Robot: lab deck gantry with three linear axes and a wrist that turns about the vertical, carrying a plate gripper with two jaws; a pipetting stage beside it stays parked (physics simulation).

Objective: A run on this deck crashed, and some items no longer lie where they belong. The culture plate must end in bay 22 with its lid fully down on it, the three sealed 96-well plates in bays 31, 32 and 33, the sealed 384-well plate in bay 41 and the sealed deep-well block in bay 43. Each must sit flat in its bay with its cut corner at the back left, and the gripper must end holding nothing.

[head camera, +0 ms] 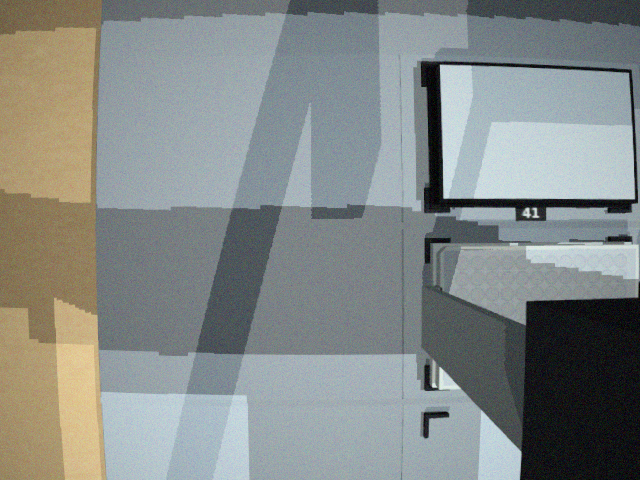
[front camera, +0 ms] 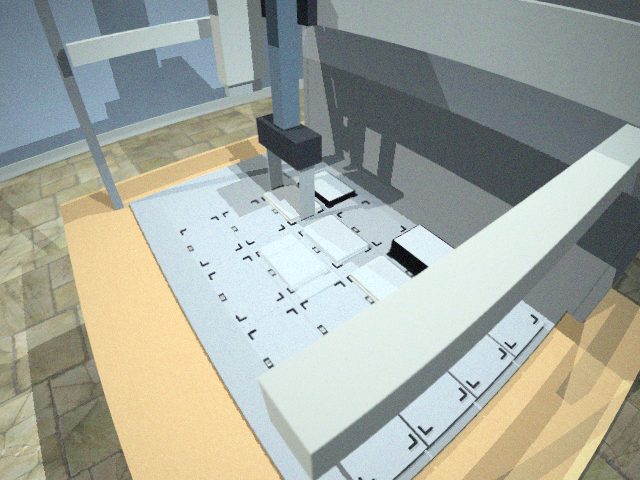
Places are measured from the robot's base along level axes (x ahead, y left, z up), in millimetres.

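Pixels of known places: gripper, between the fingertips: (front camera: pixel 291 201); robot's base, origin of its link: (front camera: pixel 181 232).
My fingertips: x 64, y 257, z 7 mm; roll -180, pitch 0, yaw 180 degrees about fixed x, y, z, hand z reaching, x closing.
Ahead of a thing's pixels: the offset from my fingertips to its top centre. "pt": to the spot under its first point. Level surfaces: height alone.
My gripper (front camera: pixel 291 202) is low over bay 31, its jaws at the two short ends of a 96-well plate @[0 mm left, 0 mm ahead, 7 mm up] (front camera: pixel 284 203) (head camera: pixel 491 273); whether they press on it is unclear. That plate looks flat, cut corner at the back left in the head view. The 384-well plate @[107 mm left, 0 mm ahead, 7 mm up] (front camera: pixel 333 186) (head camera: pixel 558 160) sits in bay 41. A plate @[0 mm left, 164 mm ahead, 7 mm up] (front camera: pixel 336 237) lies in bay 32 and another @[0 mm left, 328 mm ahead, 7 mm up] (front camera: pixel 379 276) in bay 33, partly hidden by the beam. The culture plate @[107 mm right, 201 mm ahead, 15 mm up] (front camera: pixel 294 260) is in bay 22; its lid fit is unclear. The deep-well block @[107 mm left, 328 mm ahead, 35 mm up] (front camera: pixel 423 245) is at bay 43, partly hidden.
A pale beam (front camera: pixel 413 330) crosses the front view and hides part of the deck @[7 mm down] (front camera: pixel 175 258). Bay brackets and small bay labels mark the deck, including label 41 @[pt 60 mm left, 0 mm ahead, 7 mm down] (head camera: pixel 530 213). Dark shadows cross the deck. A grey post (front camera: pixel 93 134) stands at the left.
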